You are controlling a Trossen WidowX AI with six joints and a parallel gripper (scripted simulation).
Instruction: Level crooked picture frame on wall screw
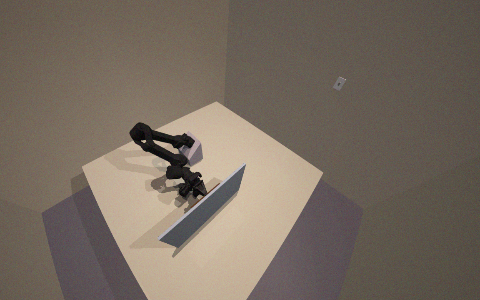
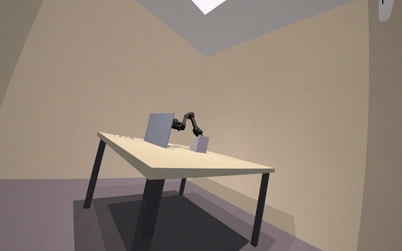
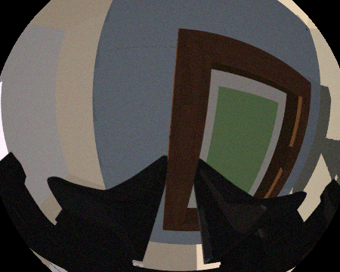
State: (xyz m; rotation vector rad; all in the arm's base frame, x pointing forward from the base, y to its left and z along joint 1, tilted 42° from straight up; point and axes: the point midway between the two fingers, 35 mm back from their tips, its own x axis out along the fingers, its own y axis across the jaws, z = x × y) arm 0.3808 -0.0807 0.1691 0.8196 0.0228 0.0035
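The picture frame lies 50 mm below my gripper tip and 10 mm ahead of it. The rest, counted from my gripper tip: wall panel (70 mm below, 20 mm ahead, 10 mm to the right).
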